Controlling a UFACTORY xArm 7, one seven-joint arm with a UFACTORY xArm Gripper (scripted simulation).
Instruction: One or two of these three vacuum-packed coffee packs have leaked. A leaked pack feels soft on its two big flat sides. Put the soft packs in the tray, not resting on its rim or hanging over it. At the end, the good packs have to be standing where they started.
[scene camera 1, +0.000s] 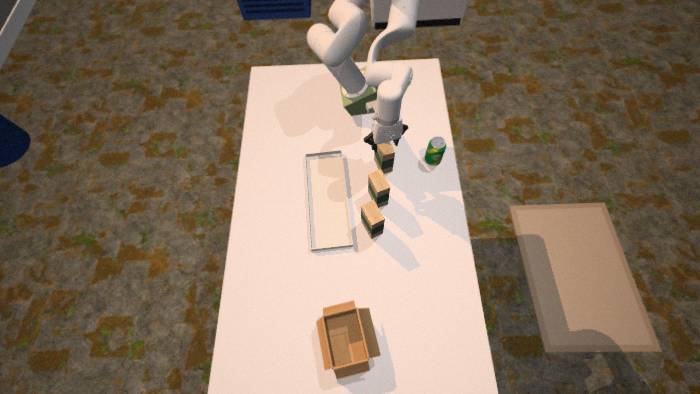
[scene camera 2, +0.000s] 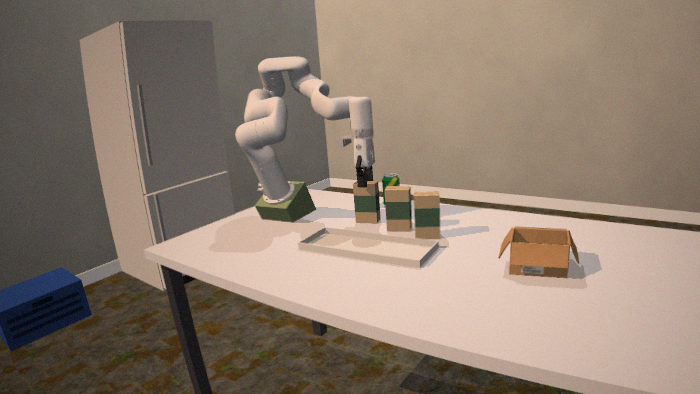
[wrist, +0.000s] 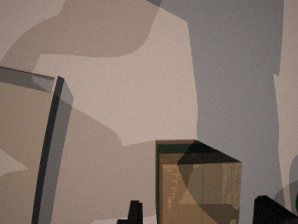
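A tray and a cardboard box are there for me to see in the pictures, and so is my gripper.
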